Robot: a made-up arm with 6 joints. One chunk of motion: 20 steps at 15 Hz.
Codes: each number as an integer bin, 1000 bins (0 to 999) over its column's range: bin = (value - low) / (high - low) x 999, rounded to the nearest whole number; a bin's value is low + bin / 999 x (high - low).
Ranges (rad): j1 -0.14..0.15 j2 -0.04..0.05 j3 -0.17..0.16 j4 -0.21..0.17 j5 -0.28..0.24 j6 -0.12..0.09
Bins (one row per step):
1: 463 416 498 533 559 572
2: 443 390 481 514 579 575
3: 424 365 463 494 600 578
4: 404 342 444 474 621 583
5: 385 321 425 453 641 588
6: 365 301 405 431 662 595
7: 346 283 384 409 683 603
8: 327 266 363 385 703 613
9: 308 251 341 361 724 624
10: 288 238 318 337 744 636
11: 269 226 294 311 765 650
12: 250 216 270 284 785 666
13: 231 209 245 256 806 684
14: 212 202 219 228 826 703
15: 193 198 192 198 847 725
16: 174 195 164 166 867 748
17: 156 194 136 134 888 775
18: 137 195 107 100 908 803
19: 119 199 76 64 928 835
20: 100 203 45 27 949 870
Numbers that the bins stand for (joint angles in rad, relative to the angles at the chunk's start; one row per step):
1: -0.0056 -0.0025 -0.0055 -0.0073 0.0110 0.0002
2: -0.0114 -0.0049 -0.0111 -0.0145 0.0214 0.0009
3: -0.0169 -0.0071 -0.0171 -0.0221 0.0323 0.0015
4: -0.0227 -0.0092 -0.0233 -0.0297 0.0432 0.0026
5: -0.0282 -0.0111 -0.0296 -0.0377 0.0537 0.0036
6: -0.0340 -0.0129 -0.0362 -0.0461 0.0646 0.0051
7: -0.0396 -0.0145 -0.0432 -0.0544 0.0755 0.0068
8: -0.0451 -0.0160 -0.0501 -0.0636 0.0859 0.0089
9: -0.0506 -0.0174 -0.0574 -0.0727 0.0969 0.0112
10: -0.0564 -0.0186 -0.0650 -0.0818 0.1073 0.0137
11: -0.0619 -0.0196 -0.0729 -0.0917 0.1182 0.0166
12: -0.0674 -0.0205 -0.0808 -0.1020 0.1286 0.0200
13: -0.0729 -0.0212 -0.0891 -0.1126 0.1395 0.0238
14: -0.0785 -0.0218 -0.0977 -0.1233 0.1499 0.0278
15: -0.0840 -0.0222 -0.1066 -0.1347 0.1609 0.0324
16: -0.0895 -0.0224 -0.1158 -0.1469 0.1713 0.0372
17: -0.0947 -0.0225 -0.1251 -0.1590 0.1822 0.0429
18: -0.1002 -0.0224 -0.1347 -0.1720 0.1926 0.0488
19: -0.1055 -0.0221 -0.1449 -0.1857 0.2030 0.0555
20: -0.1110 -0.0217 -0.1551 -0.1997 0.2140 0.0629

